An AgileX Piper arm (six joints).
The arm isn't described. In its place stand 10 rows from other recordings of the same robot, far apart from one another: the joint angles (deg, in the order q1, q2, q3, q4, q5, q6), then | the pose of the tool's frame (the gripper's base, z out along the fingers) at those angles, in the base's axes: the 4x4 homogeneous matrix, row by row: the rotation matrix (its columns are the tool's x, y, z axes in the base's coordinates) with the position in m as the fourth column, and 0 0 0 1 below.
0.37 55.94 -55.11 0.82 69.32 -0.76 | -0.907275 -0.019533 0.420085 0.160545; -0.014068 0.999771 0.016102 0.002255; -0.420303 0.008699 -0.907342 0.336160; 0 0 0 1
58.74 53.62 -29.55 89.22 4.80 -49.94 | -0.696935 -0.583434 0.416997 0.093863; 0.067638 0.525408 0.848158 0.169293; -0.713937 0.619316 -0.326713 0.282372; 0 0 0 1
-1.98 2.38 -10.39 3.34 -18.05 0.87 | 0.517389 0.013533 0.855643 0.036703; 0.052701 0.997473 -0.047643 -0.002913; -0.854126 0.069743 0.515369 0.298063; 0 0 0 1
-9.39 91.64 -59.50 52.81 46.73 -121.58 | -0.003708 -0.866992 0.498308 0.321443; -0.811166 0.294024 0.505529 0.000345; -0.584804 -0.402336 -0.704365 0.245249; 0 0 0 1
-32.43 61.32 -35.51 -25.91 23.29 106.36 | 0.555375 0.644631 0.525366 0.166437; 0.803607 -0.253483 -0.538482 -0.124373; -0.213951 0.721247 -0.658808 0.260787; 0 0 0 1
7.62 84.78 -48.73 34.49 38.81 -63.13 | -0.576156 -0.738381 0.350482 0.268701; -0.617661 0.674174 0.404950 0.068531; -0.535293 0.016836 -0.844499 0.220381; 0 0 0 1
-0.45 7.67 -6.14 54.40 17.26 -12.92 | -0.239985 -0.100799 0.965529 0.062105; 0.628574 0.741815 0.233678 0.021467; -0.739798 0.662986 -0.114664 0.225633; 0 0 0 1
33.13 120.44 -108.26 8.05 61.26 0.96 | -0.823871 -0.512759 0.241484 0.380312; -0.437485 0.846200 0.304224 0.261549; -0.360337 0.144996 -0.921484 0.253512; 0 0 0 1
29.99 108.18 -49.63 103.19 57.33 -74.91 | -0.923874 -0.382693 0.001900 0.252598; -0.120842 0.296433 0.947378 0.231891; -0.363118 0.875028 -0.320112 0.161480; 0 0 0 1
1.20 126.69 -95.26 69.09 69.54 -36.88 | -0.965842 -0.214233 0.145787 0.447189; 0.026779 0.477067 0.878459 0.089029; -0.257745 0.852356 -0.455034 0.193033; 0 0 0 1
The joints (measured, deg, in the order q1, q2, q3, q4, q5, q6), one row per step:
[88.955 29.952 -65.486 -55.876 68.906 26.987]
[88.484 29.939 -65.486 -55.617 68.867 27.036]
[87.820 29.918 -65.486 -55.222 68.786 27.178]
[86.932 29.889 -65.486 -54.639 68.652 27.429]
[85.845 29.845 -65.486 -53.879 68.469 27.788]
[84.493 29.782 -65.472 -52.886 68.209 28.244]
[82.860 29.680 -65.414 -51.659 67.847 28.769]
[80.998 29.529 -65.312 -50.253 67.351 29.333]
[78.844 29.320 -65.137 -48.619 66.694 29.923]
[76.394 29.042 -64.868 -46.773 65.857 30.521]
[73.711 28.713 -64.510 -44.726 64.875 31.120]
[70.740 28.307 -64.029 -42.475 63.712 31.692]
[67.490 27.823 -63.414 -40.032 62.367 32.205]
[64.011 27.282 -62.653 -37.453 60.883 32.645]
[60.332 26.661 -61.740 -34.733 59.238 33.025]
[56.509 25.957 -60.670 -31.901 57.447 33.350]
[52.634 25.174 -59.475 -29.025 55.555 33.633]
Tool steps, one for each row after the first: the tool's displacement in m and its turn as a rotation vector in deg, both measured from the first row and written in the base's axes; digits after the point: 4 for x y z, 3 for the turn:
[-0.0002 -0.0004 -0.0002 0.077 0.204 -0.286]
[-0.0005 -0.0009 -0.0005 0.264 0.543 -0.666]
[-0.0010 -0.0016 -0.0008 0.585 1.058 -1.134]
[-0.0016 -0.0024 -0.0013 1.049 1.739 -1.676]
[-0.0025 -0.0032 -0.0019 1.665 2.603 -2.303]
[-0.0036 -0.0042 -0.0028 2.427 3.616 -3.014]
[-0.0050 -0.0052 -0.0038 3.349 4.696 -3.768]
[-0.0067 -0.0064 -0.0050 4.435 5.850 -4.582]
[-0.0086 -0.0075 -0.0065 5.692 7.039 -5.460]
[-0.0109 -0.0084 -0.0083 7.096 8.265 -6.370]
[-0.0134 -0.0093 -0.0104 8.663 9.483 -7.346]
[-0.0161 -0.0100 -0.0128 10.380 10.655 -8.387]
[-0.0190 -0.0103 -0.0157 12.189 11.758 -9.511]
[-0.0220 -0.0104 -0.0189 14.148 12.774 -10.681]
[-0.0249 -0.0102 -0.0226 16.254 13.687 -11.880]
[-0.0279 -0.0098 -0.0265 18.502 14.466 -13.086]

